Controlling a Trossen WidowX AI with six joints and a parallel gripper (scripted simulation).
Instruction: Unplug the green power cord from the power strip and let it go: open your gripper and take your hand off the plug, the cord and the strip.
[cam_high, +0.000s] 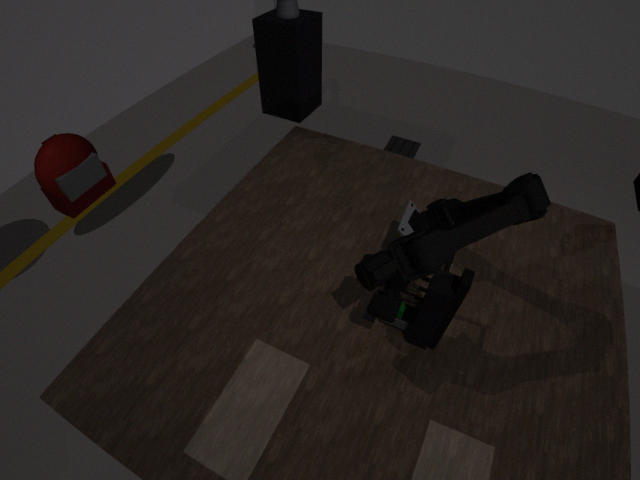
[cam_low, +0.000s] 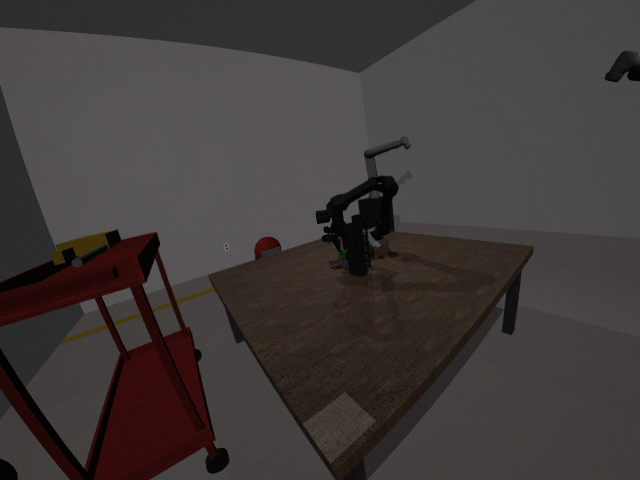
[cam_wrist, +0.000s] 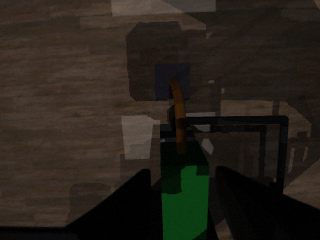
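The green plug is 4 cm to the left of my gripper tip, 1 cm below it and 1 cm behind it.
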